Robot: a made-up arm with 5 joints.
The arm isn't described. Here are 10 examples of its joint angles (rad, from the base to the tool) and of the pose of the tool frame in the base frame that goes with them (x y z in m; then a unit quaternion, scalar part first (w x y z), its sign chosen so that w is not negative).
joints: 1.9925 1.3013 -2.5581 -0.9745 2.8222
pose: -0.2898 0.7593 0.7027 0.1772 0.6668 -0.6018 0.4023
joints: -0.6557 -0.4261 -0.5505 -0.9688 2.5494
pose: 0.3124 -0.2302 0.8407 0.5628 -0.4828 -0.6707 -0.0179
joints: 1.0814 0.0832 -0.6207 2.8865 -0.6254
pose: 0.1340 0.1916 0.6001 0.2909 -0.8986 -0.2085 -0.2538
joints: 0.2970 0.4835 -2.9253 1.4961 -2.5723
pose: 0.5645 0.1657 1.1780 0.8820 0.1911 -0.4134 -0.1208
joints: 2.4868 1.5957 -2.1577 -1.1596 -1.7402
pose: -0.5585 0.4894 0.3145 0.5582 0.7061 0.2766 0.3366
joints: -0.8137 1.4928 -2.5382 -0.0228 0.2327
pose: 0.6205 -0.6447 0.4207 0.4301 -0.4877 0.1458 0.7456
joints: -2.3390 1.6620 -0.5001 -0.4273 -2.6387
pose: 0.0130 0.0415 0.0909 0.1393 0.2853 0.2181 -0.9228
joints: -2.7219 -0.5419 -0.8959 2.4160 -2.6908
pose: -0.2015 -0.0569 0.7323 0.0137 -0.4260 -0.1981 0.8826
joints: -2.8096 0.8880 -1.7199 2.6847 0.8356
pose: -0.4601 -0.1244 0.4667 0.5818 0.4407 -0.6671 -0.1497
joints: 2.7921 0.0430 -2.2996 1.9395 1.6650
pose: -0.4045 0.1960 1.0978 0.5275 -0.0965 0.1250 -0.8348
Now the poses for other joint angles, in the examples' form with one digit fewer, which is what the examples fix.
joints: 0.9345 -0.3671 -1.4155 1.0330 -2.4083
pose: 0.314 0.384 1.001 0.926 0.271 -0.246 0.093
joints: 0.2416 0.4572 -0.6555 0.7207 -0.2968
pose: 0.386 0.090 0.294 0.257 -0.258 0.007 -0.931
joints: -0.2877 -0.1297 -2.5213 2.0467 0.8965
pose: 0.286 -0.079 1.217 0.533 -0.284 -0.089 0.792
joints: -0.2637 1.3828 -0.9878 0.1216 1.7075
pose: 0.291 -0.074 0.015 0.806 0.192 0.169 0.534
